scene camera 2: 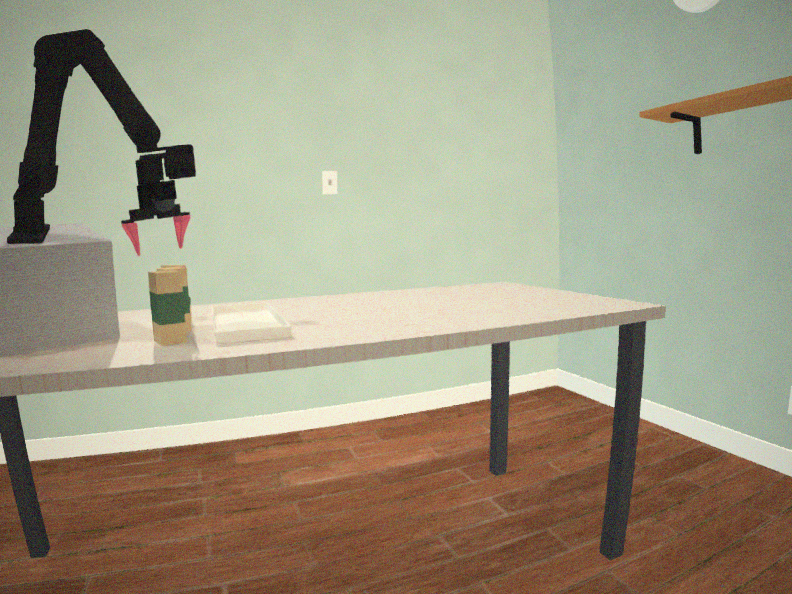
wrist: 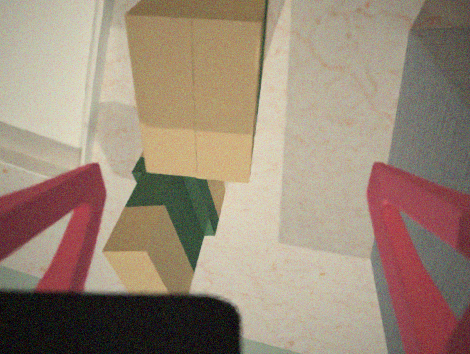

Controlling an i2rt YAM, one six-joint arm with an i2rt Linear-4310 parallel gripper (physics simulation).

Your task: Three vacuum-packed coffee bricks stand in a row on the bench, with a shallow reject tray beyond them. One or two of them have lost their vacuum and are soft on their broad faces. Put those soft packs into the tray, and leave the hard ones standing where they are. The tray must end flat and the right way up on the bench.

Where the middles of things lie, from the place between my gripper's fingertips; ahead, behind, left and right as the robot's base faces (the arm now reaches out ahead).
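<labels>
The shallow white tray (wrist: 59, 59) is 170 mm below my hand, and it's 180 mm ahead of it and 30 mm to the right of it.
</labels>
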